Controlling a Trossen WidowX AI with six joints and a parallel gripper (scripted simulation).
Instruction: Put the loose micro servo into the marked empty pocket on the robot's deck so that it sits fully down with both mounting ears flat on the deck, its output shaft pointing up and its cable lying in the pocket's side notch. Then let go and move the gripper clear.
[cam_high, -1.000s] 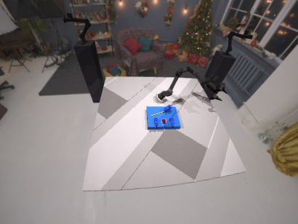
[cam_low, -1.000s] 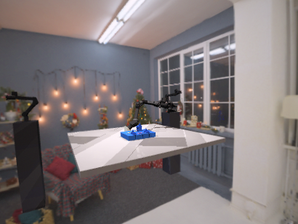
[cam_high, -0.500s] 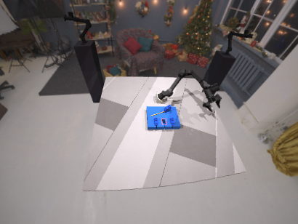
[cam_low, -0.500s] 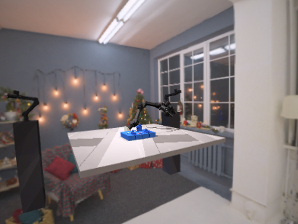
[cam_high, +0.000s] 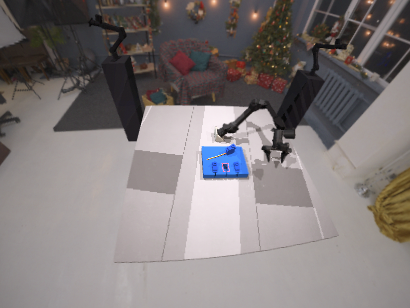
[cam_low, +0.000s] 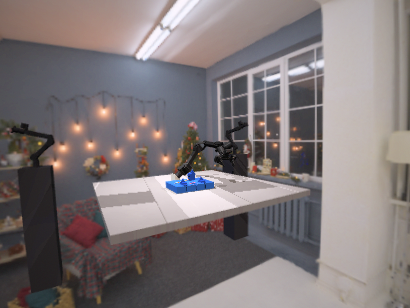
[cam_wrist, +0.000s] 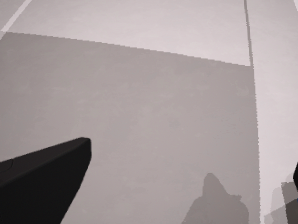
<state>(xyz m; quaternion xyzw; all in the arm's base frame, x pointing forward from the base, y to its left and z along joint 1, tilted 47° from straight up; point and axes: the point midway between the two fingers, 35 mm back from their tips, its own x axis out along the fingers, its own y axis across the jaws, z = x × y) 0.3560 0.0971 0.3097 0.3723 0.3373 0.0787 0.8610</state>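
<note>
Now: gripper tip 290 mm to the left of the blue deck, 160 mm past it and 130 mm above it.
</note>
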